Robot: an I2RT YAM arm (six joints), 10 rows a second.
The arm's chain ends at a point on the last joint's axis. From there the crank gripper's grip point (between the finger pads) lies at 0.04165 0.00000 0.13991 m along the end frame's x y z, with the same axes.
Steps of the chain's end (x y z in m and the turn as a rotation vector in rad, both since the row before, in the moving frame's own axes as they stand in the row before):
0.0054, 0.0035, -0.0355, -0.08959, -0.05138, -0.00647
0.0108, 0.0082, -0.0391, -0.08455, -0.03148, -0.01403
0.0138, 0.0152, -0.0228, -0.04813, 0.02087, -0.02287
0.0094, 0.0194, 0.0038, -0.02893, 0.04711, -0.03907
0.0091, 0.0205, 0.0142, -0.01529, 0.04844, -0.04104
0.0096, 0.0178, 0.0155, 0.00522, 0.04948, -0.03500
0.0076, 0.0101, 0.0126, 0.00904, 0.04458, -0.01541
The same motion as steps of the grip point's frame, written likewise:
-0.0018, 0.0159, -0.0341, -0.08959, -0.05138, -0.00647
0.0065, 0.0195, -0.0383, -0.08455, -0.03148, -0.01403
0.0168, 0.0209, -0.0238, -0.04813, 0.02087, -0.02287
0.0160, 0.0217, 0.0016, -0.02893, 0.04711, -0.03907
0.0158, 0.0208, 0.0120, -0.01529, 0.04844, -0.04104
0.0164, 0.0155, 0.0133, 0.00522, 0.04948, -0.03500
0.0138, 0.0082, 0.0106, 0.00904, 0.04458, -0.01541

